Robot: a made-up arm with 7 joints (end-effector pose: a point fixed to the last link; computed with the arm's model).
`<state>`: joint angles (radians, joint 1 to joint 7).
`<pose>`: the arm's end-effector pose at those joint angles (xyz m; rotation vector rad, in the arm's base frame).
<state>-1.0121 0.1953 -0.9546 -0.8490 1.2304 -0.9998 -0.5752</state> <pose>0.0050 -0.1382 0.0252 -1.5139 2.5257 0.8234</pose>
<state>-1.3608 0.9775 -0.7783 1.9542 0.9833 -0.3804 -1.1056</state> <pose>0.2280 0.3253 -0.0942 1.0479 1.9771 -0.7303</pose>
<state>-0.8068 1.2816 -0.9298 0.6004 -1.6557 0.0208 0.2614</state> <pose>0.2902 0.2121 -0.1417 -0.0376 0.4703 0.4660</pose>
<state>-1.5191 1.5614 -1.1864 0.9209 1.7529 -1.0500 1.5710</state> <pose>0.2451 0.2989 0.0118 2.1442 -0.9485 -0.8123</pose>
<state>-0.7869 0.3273 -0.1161 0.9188 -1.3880 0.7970 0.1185</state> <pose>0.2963 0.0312 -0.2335 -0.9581 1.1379 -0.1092</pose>
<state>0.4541 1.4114 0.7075 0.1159 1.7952 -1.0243 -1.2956</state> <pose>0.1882 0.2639 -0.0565 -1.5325 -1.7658 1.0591</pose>
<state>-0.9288 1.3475 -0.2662 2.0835 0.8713 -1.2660 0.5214</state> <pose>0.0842 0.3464 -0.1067 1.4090 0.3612 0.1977</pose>
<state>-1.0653 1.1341 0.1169 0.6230 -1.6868 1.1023 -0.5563</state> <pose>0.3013 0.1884 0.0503 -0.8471 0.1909 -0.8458</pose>
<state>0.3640 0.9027 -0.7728 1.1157 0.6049 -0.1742 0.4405</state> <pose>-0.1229 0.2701 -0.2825 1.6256 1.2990 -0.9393</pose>
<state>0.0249 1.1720 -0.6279 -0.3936 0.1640 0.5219 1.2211</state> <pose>0.1618 0.0567 -0.2200 1.3777 -0.2036 0.3888</pose>
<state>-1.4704 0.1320 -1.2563 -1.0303 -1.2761 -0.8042 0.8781</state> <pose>-0.0386 -0.0972 0.0823 -1.3424 0.0971 -1.6002</pose>
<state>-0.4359 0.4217 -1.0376 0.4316 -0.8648 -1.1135 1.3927</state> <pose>0.1908 -0.0593 -0.2313 -0.5306 0.0488 0.8207</pose>
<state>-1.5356 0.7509 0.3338 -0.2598 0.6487 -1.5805 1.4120</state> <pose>0.1003 0.0243 0.1833 0.4648 3.0148 0.1828</pose>
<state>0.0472 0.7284 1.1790 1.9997 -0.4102 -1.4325 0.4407</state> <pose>-0.1148 0.2468 -0.2396 0.5790 0.0729 2.0352</pose>
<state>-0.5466 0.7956 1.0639 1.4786 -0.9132 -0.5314 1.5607</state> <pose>0.1092 0.3307 -0.2238 0.9472 -0.3667 -2.9504</pose>
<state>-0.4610 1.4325 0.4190 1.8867 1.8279 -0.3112 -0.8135</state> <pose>0.0013 0.3956 -0.1109 0.8003 2.4164 -0.5769</pose>
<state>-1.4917 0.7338 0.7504 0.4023 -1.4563 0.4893 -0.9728</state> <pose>0.2441 0.2088 0.1896 -0.6482 -1.4500 -1.2878</pose>
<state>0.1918 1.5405 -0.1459 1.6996 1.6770 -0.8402 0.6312</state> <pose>-0.0781 0.3940 -0.0205 1.8375 1.6140 -1.1457</pose>
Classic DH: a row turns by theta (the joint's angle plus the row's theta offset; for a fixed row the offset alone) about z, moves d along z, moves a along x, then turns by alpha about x. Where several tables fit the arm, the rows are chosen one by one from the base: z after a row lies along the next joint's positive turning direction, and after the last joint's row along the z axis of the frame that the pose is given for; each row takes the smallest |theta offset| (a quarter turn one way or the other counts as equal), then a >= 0, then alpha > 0; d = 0 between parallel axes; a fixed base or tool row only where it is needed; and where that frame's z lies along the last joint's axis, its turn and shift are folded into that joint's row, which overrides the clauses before.
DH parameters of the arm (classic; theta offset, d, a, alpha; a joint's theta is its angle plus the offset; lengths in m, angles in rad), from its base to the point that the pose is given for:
base (fixed): -0.071 0 0 -1.3004
joint 1: -1.3111 0.0268 -0.0097 -1.5708
joint 2: 1.2915 0 -0.004 1.5708
joint 3: 1.5708 -0.1405 0.0146 -1.5708
joint 4: 1.5708 0.0027 0.0147 1.5708
joint 5: 0 0.1899 0 -1.5708
joint 6: -1.5708 0 0.0658 1.5708
joint 7: 0 0 0 0

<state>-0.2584 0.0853 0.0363 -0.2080 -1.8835 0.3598 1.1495</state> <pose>0.2641 0.0113 -0.0987 -1.3573 1.0576 0.3072</pose>
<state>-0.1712 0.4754 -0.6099 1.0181 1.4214 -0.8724 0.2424</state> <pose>0.0532 0.0825 -0.3622 1.1560 0.1421 -1.6724</pose>
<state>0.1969 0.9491 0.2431 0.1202 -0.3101 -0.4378 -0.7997</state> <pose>0.2055 0.2162 -0.1316 0.6679 0.2509 -0.7361</pose>
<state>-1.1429 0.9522 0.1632 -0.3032 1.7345 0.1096 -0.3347</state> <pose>0.1946 0.0538 0.2019 2.1546 -0.4865 1.3032</pose>
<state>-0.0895 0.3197 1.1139 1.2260 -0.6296 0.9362 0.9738</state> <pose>-0.0114 0.1690 -0.3534 -0.7785 2.1463 1.5621</pose>
